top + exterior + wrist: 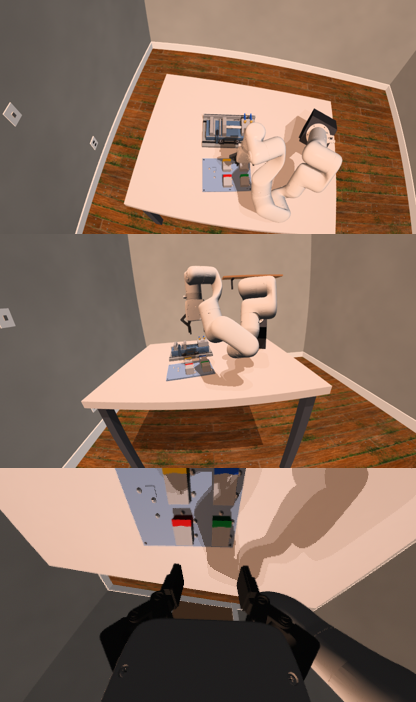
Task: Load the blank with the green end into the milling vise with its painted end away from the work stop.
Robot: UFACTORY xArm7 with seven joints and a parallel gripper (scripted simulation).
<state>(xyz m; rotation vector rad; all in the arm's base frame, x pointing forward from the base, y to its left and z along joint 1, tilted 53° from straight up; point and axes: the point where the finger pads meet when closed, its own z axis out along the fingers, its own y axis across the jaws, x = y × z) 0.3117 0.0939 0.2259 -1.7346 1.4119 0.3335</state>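
The green-ended blank lies 20 cm below my hand, 3 cm behind it and 1 cm to the left of it. The rest, counted from my hand: blue-ended blank (20 cm below, 7 cm to the right); then yellow-ended blank (20 cm below, 9 cm ahead, 4 cm to the right); then red-ended blank (20 cm below, 6 cm ahead, 4 cm to the left).
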